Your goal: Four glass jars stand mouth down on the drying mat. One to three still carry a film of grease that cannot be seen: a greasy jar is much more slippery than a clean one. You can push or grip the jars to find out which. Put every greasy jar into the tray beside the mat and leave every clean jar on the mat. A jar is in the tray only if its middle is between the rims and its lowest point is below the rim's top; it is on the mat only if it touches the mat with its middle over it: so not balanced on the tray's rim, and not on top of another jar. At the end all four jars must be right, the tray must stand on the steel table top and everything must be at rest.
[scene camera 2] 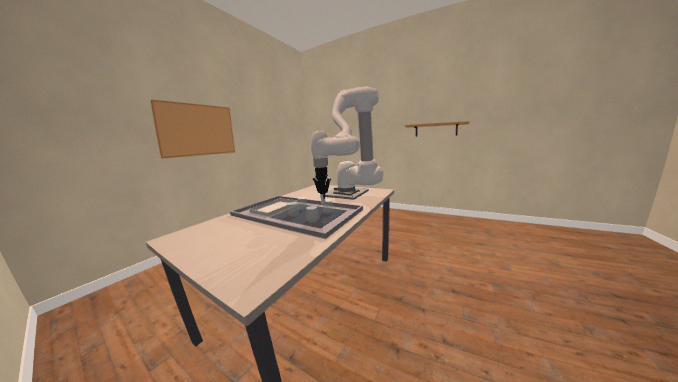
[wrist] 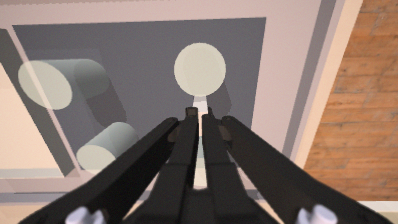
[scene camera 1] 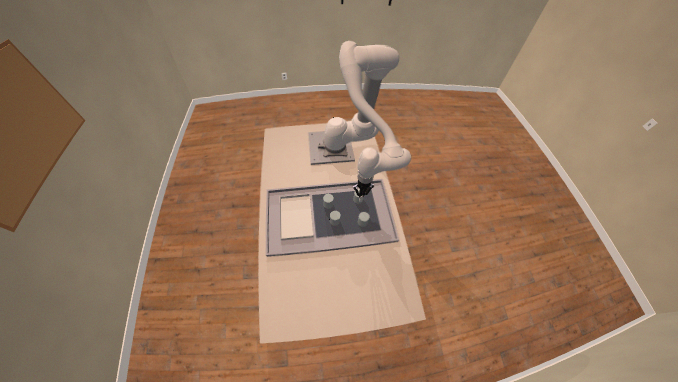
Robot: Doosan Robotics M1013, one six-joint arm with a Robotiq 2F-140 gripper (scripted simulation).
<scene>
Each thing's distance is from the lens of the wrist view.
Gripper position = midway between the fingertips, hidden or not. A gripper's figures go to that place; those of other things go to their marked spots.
my gripper (wrist: 200, 103): 20 cm
jar (wrist: 54, 84): 26 cm
jar (wrist: 199, 69): 18 cm
</scene>
